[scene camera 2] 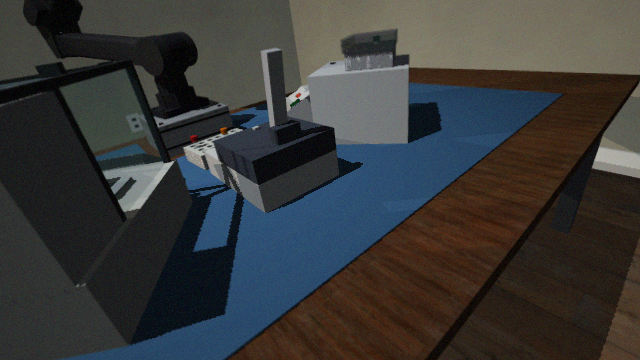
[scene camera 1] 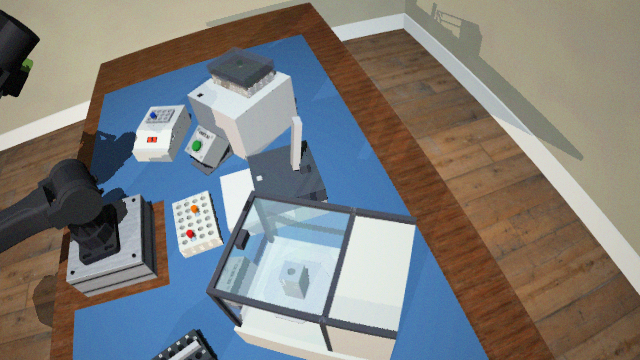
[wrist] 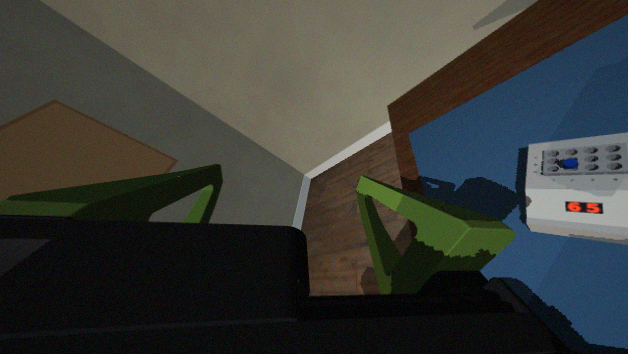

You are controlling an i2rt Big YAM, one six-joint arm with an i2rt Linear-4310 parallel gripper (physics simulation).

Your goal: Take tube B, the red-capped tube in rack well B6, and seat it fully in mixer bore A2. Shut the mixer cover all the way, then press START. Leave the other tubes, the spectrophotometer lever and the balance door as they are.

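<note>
The red-capped tube stands in the white rack, near the end closest to the glass balance. The mixer is a tall white box at the back. Its smoky cover is over the block on top; the bores are hidden and I cannot tell if it is fully shut. The green START button is on a small sloped box beside the mixer. My gripper is open and empty, high beyond the table's left edge, far from the rack. One green finger shows in scene camera 1.
An orange-capped tube shares the rack. A white block reading 65 holds a blue-capped tube. The spectrophotometer lever stands upright. The glass balance is near the rack.
</note>
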